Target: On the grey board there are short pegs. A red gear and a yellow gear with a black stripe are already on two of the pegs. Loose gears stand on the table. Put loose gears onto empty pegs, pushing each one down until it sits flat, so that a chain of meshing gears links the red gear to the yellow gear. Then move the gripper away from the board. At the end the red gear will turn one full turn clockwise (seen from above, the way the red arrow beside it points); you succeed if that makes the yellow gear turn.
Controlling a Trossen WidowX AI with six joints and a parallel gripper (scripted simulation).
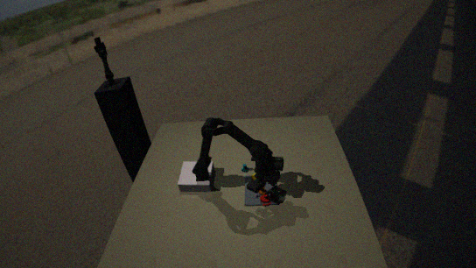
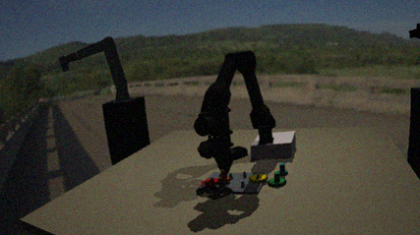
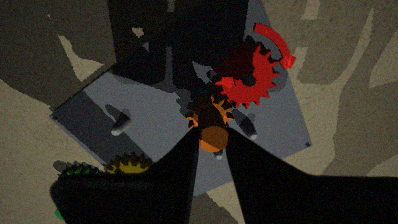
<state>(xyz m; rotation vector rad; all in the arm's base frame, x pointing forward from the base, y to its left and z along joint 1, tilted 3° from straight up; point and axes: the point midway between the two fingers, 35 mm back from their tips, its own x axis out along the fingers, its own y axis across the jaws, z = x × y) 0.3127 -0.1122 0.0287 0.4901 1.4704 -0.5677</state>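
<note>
Right now my gripper tip is 1 cm above the orange gear. Also, from my gripper tip: yellow gear (11 cm to the left, 3 cm below, 2 cm behind); then red gear (4 cm to the right, 3 cm below, 1 cm ahead); then red arrow (8 cm to the right, 3 cm below, 2 cm ahead).
</note>
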